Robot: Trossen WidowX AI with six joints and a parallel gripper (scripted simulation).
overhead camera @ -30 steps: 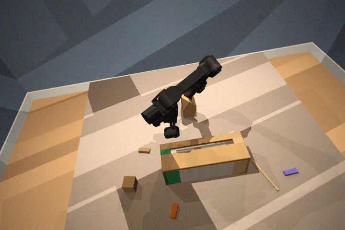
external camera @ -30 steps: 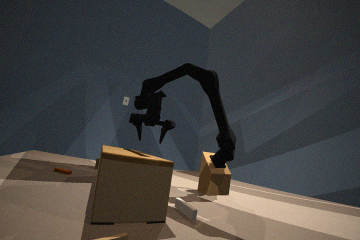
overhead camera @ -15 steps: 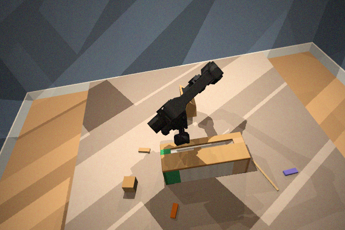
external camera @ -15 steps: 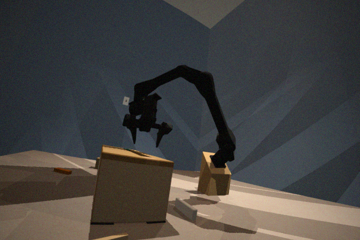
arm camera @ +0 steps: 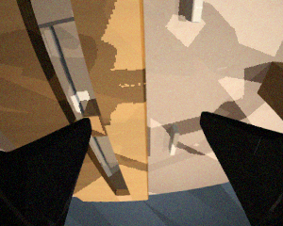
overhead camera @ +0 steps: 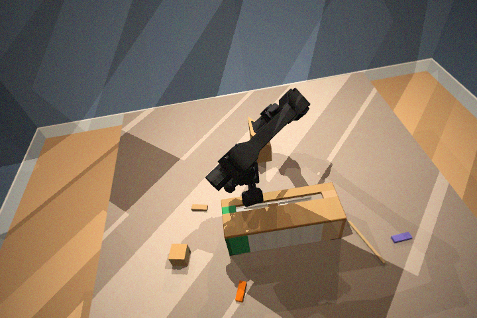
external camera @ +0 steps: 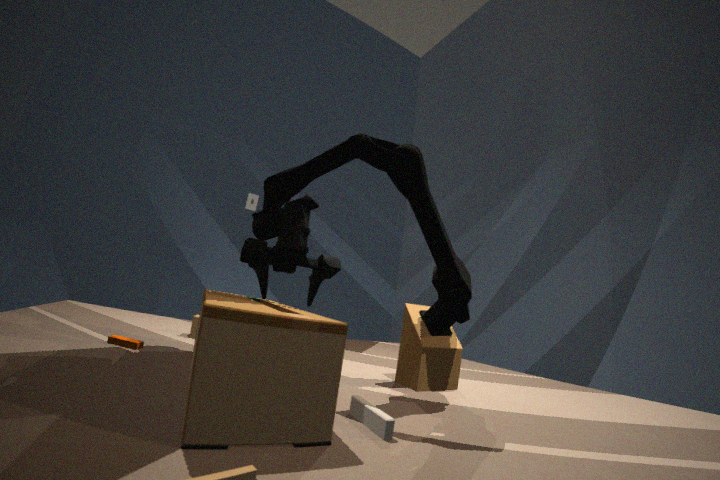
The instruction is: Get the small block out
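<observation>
Now: the small tan block 5 cm ahead of my gripper tip, 4 cm to the left of it and 5 cm below it. Also, from my gripper tip: thin stick 18 cm ahead, 31 cm to the left, 13 cm below.
</observation>
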